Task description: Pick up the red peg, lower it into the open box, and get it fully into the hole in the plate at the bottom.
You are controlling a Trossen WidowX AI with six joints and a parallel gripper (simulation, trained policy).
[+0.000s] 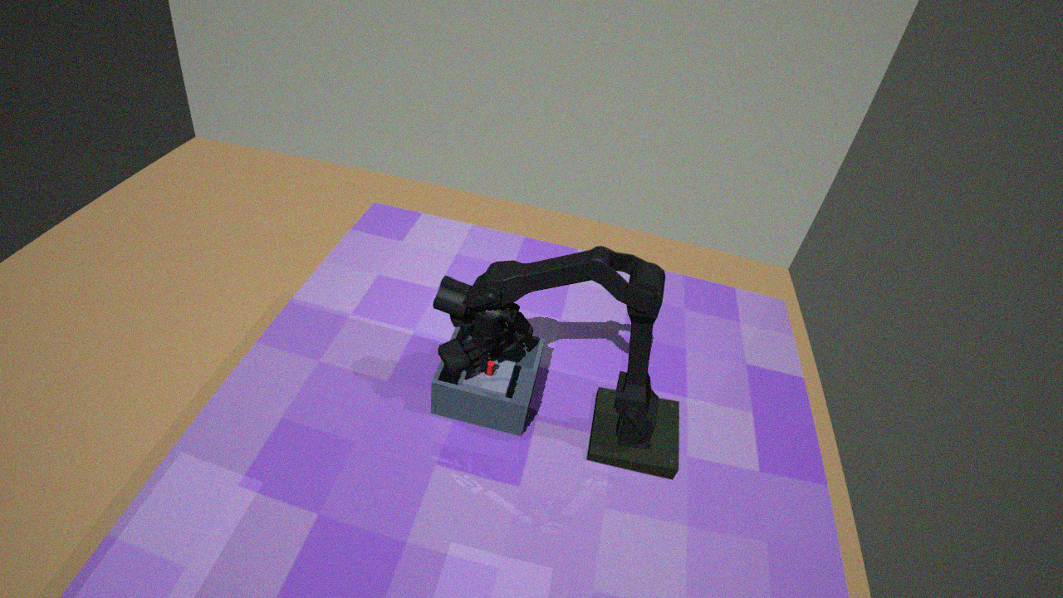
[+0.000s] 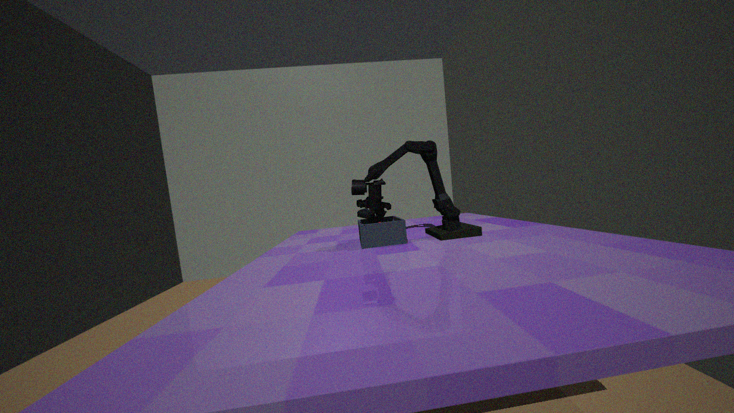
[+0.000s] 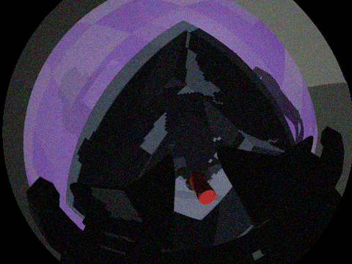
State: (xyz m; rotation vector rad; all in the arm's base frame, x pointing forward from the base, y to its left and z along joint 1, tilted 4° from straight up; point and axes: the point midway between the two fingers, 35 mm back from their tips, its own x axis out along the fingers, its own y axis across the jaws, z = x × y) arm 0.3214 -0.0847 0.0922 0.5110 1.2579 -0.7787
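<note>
Now: gripper tip 2 cm to the right of the red peg, 2 cm past it and 1 cm above it. The rest, counted from my gripper tip: grey box 4 cm below, 2 cm to the left, 2 cm behind; light plate 2 cm to the left, 2 cm below, 2 cm behind.
</note>
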